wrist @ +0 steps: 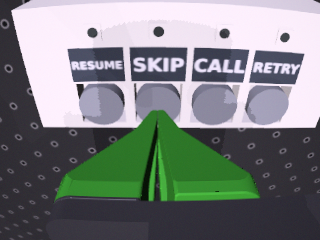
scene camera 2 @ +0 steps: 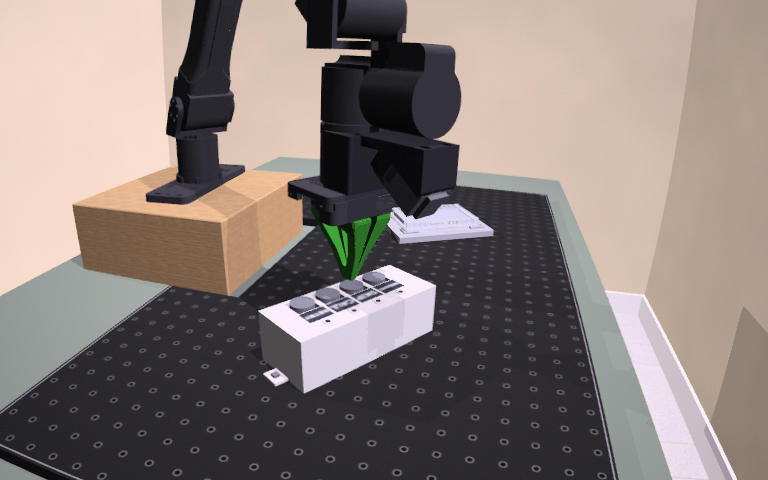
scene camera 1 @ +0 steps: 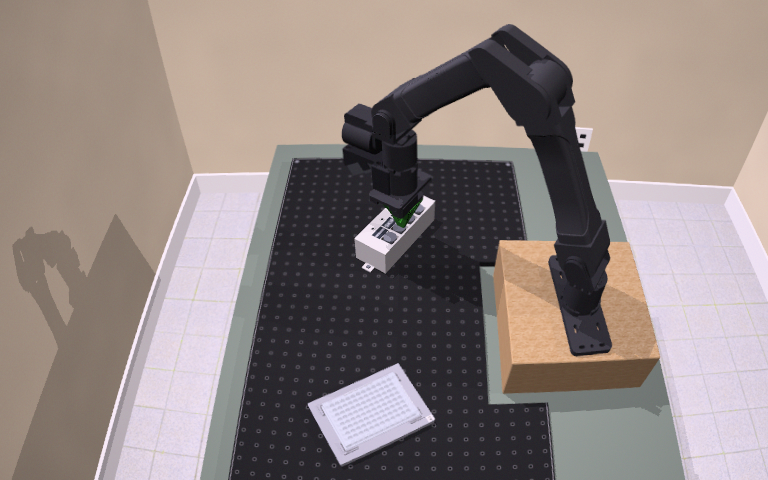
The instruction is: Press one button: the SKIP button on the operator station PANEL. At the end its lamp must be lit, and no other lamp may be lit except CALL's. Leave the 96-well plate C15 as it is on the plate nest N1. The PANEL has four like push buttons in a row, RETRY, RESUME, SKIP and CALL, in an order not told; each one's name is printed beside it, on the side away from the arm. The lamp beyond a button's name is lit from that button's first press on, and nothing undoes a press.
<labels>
my gripper: wrist 157, 120; scene camera 2; scene camera 1
96-well plate C15: scene camera 2; scene camera 1; not seen in the wrist view (out of frame)
same spot on 96-well plate C15: [scene camera 1: 378, 389] = [scene camera 2: 424, 218]
same spot on my gripper: [scene camera 1: 402, 219] = [scene camera 2: 347, 247]
</labels>
